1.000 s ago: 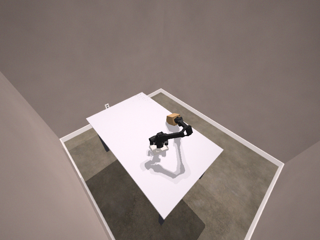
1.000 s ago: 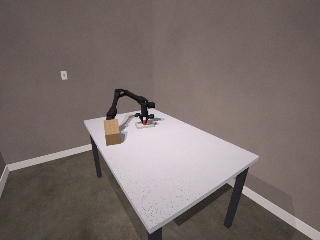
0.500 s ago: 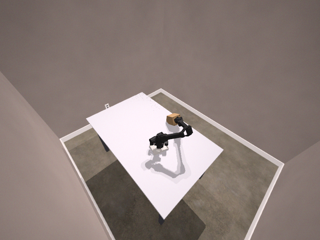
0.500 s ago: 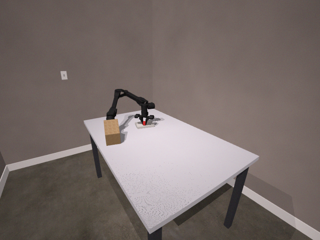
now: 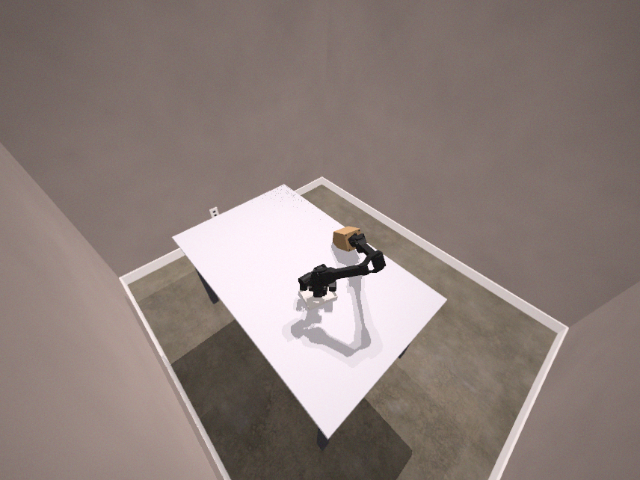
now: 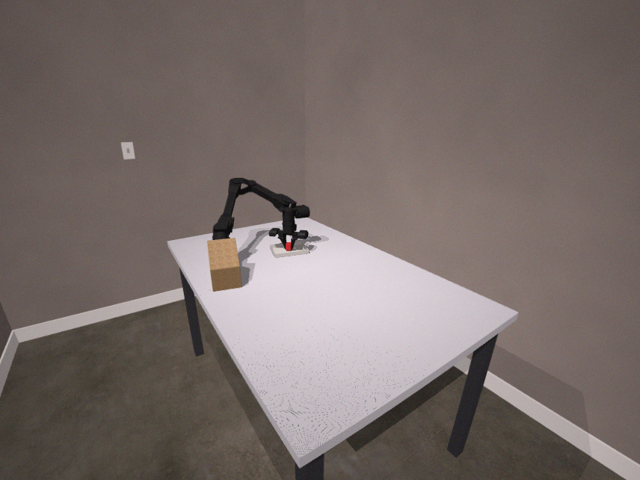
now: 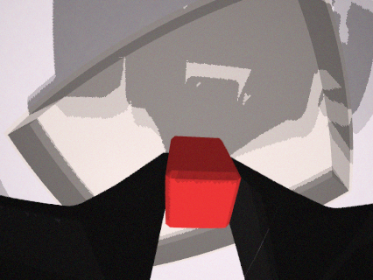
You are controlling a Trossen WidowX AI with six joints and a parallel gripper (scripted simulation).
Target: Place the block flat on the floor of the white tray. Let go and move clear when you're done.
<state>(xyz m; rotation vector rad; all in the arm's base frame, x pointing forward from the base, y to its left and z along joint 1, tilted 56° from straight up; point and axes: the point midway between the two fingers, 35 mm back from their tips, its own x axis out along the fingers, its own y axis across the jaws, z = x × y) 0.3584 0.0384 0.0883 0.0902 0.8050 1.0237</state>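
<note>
Now: hand 20 mm above the red block. From my hand the other things lie so: white tray: 40 mm below.
</note>
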